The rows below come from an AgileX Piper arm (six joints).
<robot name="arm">
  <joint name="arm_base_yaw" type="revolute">
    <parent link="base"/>
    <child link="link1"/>
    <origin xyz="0 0 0.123" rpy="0 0 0"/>
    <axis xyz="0 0 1"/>
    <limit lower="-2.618" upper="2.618"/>
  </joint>
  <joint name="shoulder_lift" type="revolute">
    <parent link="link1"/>
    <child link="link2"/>
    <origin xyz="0 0 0" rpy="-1.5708 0 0"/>
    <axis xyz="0 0 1"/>
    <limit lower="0" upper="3.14"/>
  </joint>
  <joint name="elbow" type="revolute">
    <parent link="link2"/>
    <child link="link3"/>
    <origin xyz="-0.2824 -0.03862 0" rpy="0 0 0"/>
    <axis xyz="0 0 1"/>
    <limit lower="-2.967" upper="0"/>
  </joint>
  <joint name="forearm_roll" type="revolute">
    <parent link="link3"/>
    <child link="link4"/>
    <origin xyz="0.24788 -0.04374 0" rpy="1.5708 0 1.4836"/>
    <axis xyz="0 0 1"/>
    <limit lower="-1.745" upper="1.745"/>
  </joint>
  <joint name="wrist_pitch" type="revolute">
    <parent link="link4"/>
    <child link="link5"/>
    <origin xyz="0 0 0" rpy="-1.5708 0 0"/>
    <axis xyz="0 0 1"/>
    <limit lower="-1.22" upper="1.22"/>
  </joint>
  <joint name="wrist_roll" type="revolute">
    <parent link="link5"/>
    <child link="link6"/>
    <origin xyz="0 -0.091 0" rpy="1.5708 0 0"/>
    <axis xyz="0 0 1"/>
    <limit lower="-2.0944" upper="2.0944"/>
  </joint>
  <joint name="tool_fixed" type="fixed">
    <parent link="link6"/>
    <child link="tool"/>
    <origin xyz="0 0 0" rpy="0 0 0"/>
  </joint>
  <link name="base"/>
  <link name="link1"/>
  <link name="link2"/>
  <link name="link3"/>
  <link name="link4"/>
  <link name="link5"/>
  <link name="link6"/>
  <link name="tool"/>
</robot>
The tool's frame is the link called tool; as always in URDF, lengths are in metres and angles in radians.
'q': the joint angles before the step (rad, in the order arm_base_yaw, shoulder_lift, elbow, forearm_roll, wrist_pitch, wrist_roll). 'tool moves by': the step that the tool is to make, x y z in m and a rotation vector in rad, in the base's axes. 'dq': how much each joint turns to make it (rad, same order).
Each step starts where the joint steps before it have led.
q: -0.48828, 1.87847, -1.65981, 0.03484, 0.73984, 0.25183
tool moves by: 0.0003, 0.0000, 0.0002, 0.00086, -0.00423, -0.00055
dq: -0.00005, 0.00012, -0.00018, 0.00276, -0.00328, 0.00003
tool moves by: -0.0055, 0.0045, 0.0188, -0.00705, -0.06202, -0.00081
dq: -0.00029, -0.04285, 0.00234, 0.02605, -0.01744, -0.00436
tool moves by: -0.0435, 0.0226, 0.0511, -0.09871, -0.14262, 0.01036
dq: 0.00015, -0.21471, 0.12811, -0.00255, -0.08494, -0.02323
